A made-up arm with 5 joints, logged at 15 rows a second.
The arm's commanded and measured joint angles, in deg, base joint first. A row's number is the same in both.
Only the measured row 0 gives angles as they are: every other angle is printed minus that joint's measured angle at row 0.
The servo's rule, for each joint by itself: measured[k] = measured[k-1] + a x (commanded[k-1-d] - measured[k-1]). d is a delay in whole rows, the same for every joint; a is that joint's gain. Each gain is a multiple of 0.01, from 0.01 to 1. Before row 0 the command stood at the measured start. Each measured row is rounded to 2 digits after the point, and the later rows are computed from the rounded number. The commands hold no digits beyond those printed.
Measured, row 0:
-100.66, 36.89, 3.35, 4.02, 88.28
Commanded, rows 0 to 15:
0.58, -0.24, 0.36, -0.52, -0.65
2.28, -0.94, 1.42, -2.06, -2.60
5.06, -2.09, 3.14, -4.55, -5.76
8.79, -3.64, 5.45, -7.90, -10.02
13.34, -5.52, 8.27, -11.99, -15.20
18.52, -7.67, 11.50, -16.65, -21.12
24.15, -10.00, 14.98, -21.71, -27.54
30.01, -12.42, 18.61, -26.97, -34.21
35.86, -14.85, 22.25, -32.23, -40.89
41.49, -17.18, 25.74, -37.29, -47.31
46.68, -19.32, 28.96, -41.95, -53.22
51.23, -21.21, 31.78, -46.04, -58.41
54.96, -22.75, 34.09, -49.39, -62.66
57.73, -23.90, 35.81, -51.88, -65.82
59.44, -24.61, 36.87, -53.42, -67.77
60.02, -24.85, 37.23, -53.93, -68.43
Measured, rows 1 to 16:
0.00, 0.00, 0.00, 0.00, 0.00
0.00, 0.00, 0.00, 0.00, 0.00
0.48, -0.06, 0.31, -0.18, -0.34
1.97, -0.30, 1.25, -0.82, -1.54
4.53, -0.78, 2.86, -2.09, -3.78
8.07, -1.55, 5.06, -4.07, -7.09
12.44, -2.62, 7.79, -6.76, -11.39
17.49, -3.98, 10.94, -10.12, -16.55
23.02, -5.61, 14.37, -14.06, -22.37
28.82, -7.45, 17.97, -18.45, -28.65
34.66, -9.45, 21.61, -23.14, -35.14
40.33, -11.54, 25.12, -27.95, -41.59
45.60, -13.64, 28.38, -32.71, -47.75
50.27, -15.68, 31.27, -37.24, -53.40
54.16, -17.59, 33.67, -41.37, -58.31
57.12, -19.29, 35.49, -44.94, -62.29
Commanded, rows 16 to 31:
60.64, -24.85, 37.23, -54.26, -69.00
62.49, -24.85, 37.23, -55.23, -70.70
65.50, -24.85, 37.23, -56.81, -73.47
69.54, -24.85, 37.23, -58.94, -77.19
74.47, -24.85, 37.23, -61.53, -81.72
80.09, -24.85, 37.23, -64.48, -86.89
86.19, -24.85, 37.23, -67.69, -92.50
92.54, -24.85, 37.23, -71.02, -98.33
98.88, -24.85, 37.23, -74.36, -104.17
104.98, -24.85, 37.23, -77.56, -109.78
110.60, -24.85, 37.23, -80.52, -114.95
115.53, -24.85, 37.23, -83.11, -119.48
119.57, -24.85, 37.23, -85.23, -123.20
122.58, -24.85, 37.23, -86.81, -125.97
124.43, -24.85, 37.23, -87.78, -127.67
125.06, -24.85, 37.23, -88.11, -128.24
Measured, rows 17 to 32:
59.05, -20.73, 36.66, -47.82, -65.19
59.86, -21.84, 37.14, -49.90, -66.91
60.51, -22.65, 37.22, -51.38, -68.02
62.15, -23.24, 37.23, -52.69, -69.44
64.93, -23.67, 37.23, -54.09, -71.58
68.76, -23.99, 37.23, -55.74, -74.55
73.50, -24.22, 37.23, -57.71, -78.35
78.97, -24.39, 37.23, -60.01, -82.88
84.96, -24.51, 37.23, -62.62, -87.98
91.25, -24.60, 37.23, -65.48, -93.47
97.58, -24.67, 37.23, -68.50, -99.14
103.72, -24.72, 37.23, -71.58, -104.78
109.43, -24.76, 37.23, -74.62, -110.17
114.49, -24.78, 37.23, -77.51, -115.10
118.71, -24.80, 37.23, -80.13, -119.39
121.92, -24.81, 37.23, -82.40, -122.88

